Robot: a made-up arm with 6 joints. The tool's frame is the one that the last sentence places.
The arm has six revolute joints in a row. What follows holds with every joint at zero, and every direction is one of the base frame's. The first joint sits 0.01 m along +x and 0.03 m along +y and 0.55 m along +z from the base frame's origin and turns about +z. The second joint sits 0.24 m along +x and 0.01 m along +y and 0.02 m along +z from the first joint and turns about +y. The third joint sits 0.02 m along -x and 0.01 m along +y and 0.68 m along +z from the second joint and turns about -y. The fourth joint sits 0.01 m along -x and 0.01 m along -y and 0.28 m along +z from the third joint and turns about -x. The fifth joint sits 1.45 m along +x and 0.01 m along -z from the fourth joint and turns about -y. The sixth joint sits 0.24 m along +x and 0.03 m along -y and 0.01 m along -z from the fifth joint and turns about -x. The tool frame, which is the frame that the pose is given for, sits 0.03 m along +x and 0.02 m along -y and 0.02 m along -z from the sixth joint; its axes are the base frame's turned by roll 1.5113, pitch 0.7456 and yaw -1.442 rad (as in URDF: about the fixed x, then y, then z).
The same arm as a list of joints. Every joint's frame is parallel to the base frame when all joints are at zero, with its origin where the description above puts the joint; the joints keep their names.
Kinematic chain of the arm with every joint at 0, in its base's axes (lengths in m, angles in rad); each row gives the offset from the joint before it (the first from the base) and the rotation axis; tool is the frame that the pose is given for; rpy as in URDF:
joint 1: xyz 0.0100 0.0300 0.5500 axis +z
joint 2: xyz 0.2400 0.0100 0.0200 axis +y
joint 3: xyz -0.0200 0.0100 0.6800 axis -y
joint 4: xyz -0.0100 -0.0100 0.2800 axis -x
joint 5: xyz 1.4500 0.0000 -0.0100 axis -y
joint 6: xyz 0.2400 -0.0300 -0.0100 axis -x
tool: xyz 0.0300 -0.0200 -0.0200 rpy 1.5113 0.7456 -1.4420

